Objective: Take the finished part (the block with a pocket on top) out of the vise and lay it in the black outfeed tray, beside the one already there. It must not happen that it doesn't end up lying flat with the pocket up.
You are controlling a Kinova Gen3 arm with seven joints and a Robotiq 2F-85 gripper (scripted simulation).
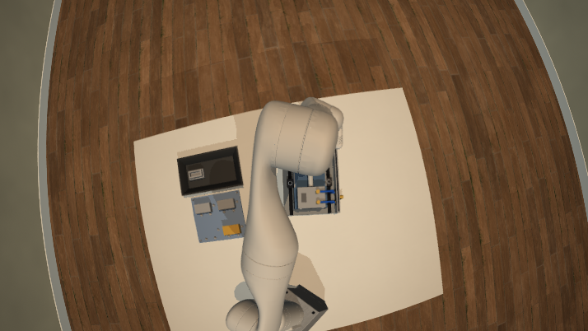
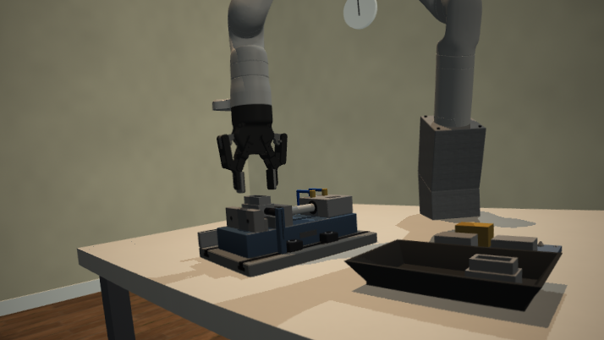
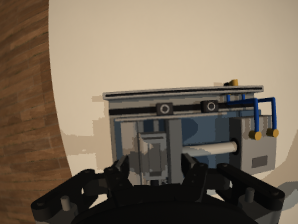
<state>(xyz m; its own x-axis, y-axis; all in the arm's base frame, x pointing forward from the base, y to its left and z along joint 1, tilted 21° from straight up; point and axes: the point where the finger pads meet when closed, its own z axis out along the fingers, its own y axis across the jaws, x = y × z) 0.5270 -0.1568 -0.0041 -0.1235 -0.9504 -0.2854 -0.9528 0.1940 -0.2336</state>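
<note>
Now: the rod 80 mm behind my hand, 60 mm below it and 10 mm to the left of it. Also, from my hand: yellow block 310 mm to the left, 230 mm behind, 110 mm below; then fixture plate 360 mm to the left, 180 mm behind, 130 mm below; then blue vise 100 mm below, 70 mm behind, 10 mm to the left.
</note>
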